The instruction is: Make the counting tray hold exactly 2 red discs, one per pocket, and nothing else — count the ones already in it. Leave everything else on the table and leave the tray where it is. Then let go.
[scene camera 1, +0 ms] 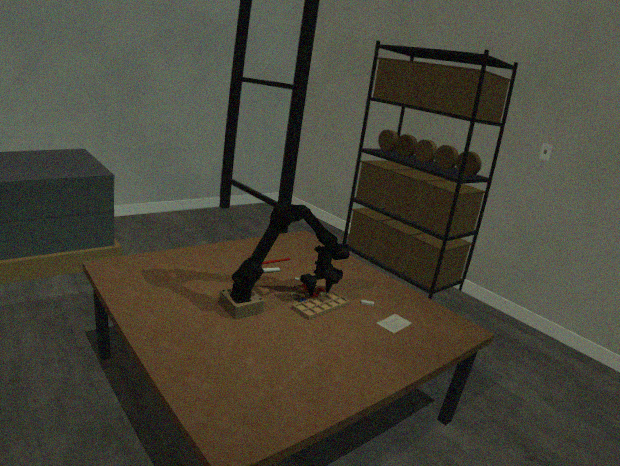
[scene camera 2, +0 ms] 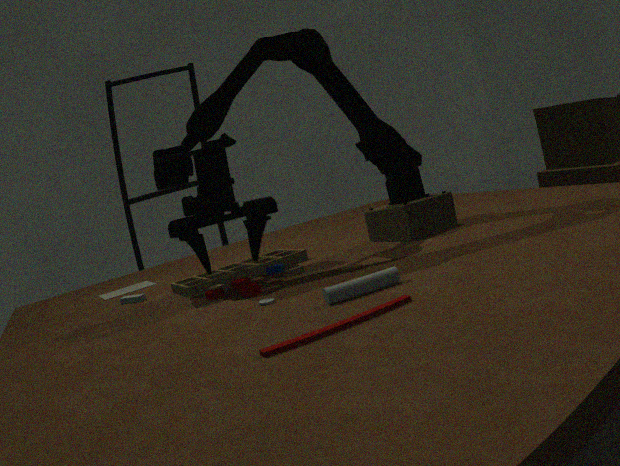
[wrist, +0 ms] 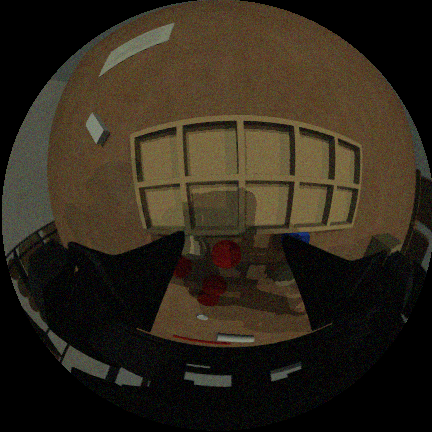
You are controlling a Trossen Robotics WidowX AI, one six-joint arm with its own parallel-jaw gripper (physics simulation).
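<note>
The tan counting tray [scene camera 1: 310, 316] [scene camera 2: 181, 289] [wrist: 241, 150] has two rows of pockets; no disc shows in them in the wrist view, though shadow covers part of the near row. My gripper [scene camera 1: 319, 293] [scene camera 2: 232, 267] [wrist: 234, 238] is open and empty, pointing down low at the tray's near side. One red disc [wrist: 226, 254] lies between the fingers' lines, beside the tray. Another red disc [wrist: 182, 268] is partly behind a finger. Two more, a red disc [wrist: 214, 284] and a red disc [wrist: 208, 299], lie close together farther from the tray.
A blue disc [scene camera 2: 274, 269] [wrist: 300, 237] and pale discs [wrist: 193, 246] [wrist: 283, 275] lie near the tray. A small white disc [scene camera 2: 266, 301] [wrist: 202, 317], white cylinder [scene camera 2: 361, 285] [wrist: 235, 338], red rod [scene camera 2: 335, 326] [wrist: 200, 340], white block [scene camera 1: 367, 302] [scene camera 2: 132, 299] [wrist: 96, 129] and paper [scene camera 1: 394, 323] [wrist: 137, 47] lie farther out.
</note>
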